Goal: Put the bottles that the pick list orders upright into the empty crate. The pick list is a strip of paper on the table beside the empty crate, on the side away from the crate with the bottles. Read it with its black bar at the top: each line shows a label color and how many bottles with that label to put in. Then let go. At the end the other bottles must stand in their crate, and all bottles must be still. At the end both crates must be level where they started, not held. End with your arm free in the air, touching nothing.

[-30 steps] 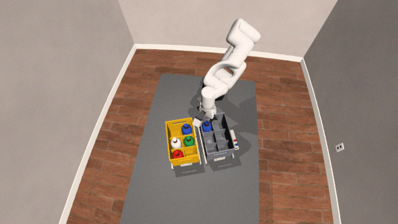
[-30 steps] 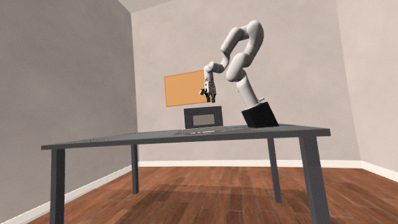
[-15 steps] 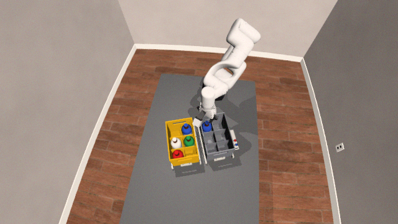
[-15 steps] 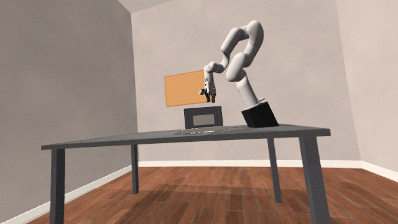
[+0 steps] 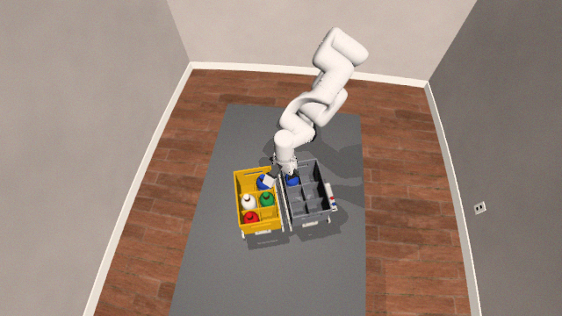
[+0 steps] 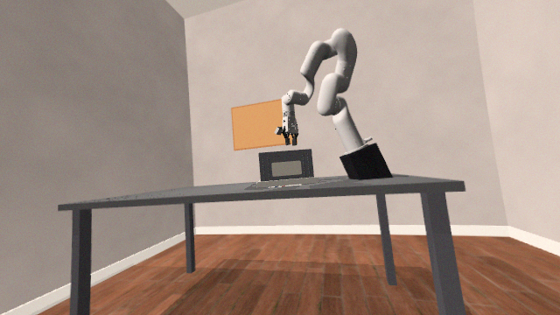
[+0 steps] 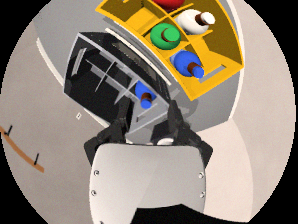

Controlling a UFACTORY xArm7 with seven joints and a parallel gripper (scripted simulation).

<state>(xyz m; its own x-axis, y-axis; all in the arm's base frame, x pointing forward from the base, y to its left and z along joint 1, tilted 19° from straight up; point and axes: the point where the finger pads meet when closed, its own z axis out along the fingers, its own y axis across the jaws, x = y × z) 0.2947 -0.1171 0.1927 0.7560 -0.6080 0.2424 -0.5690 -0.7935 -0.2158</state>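
The red-label bottle is 17 cm ahead of my hand, 17 cm to the right of it and 15 cm below it. From my hand the other things lie so: grey crate (4 cm ahead, 10 cm to the left, 16 cm below); yellow crate (7 cm ahead, 14 cm to the right, 16 cm below); green bottle (7 cm ahead, 9 cm to the right, 15 cm below).
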